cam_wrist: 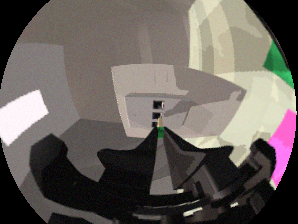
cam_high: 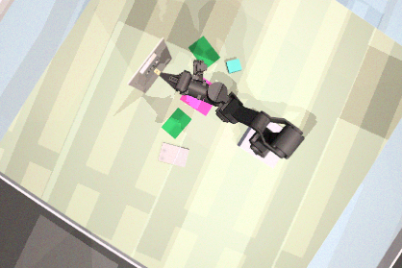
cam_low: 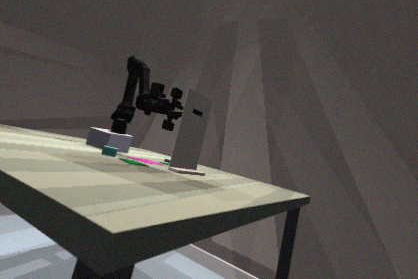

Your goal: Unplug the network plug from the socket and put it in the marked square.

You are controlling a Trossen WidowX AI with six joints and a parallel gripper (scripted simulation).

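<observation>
Right now my gripper tip is 24 cm above the magenta patch, 14 cm past it and 1 cm to the left of it. The rest, counted from my gripper tip: pale panel: 10 cm below, 5 cm ahead, 1 cm to the right; network plug: right at my gripper tip.
</observation>
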